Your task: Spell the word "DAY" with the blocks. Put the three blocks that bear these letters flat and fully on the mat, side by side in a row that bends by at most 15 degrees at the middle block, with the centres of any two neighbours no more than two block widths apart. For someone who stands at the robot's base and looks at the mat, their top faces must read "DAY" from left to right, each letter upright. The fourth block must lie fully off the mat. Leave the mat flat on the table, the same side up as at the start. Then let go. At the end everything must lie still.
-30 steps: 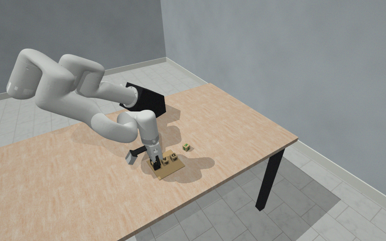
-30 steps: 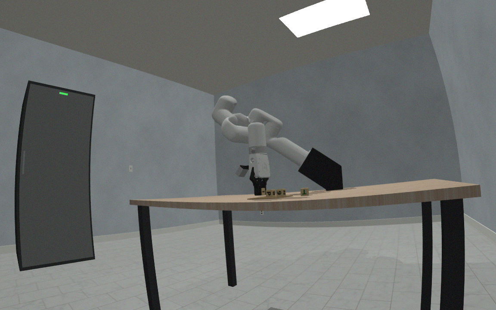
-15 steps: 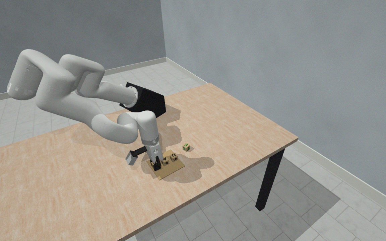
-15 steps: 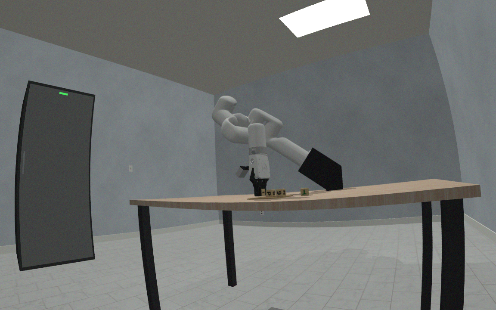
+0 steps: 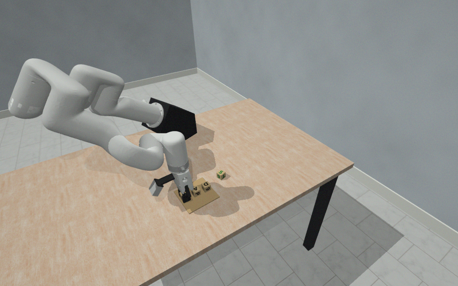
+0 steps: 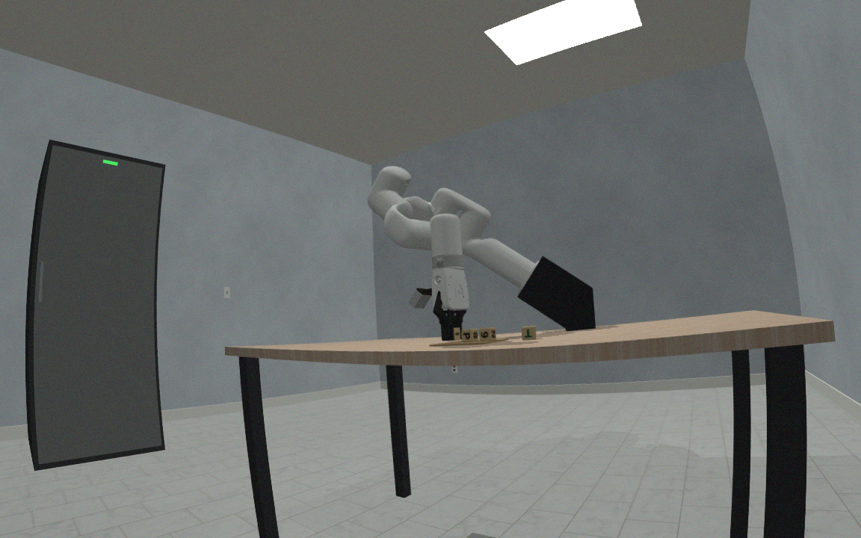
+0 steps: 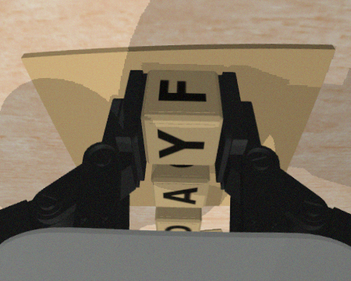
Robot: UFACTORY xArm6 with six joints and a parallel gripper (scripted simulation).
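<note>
Now: the mat 5 cm to the left of my hand and 3 cm below it. Also, from my hand: D block 10 cm to the left, 1 cm below, 1 cm ahead.
</note>
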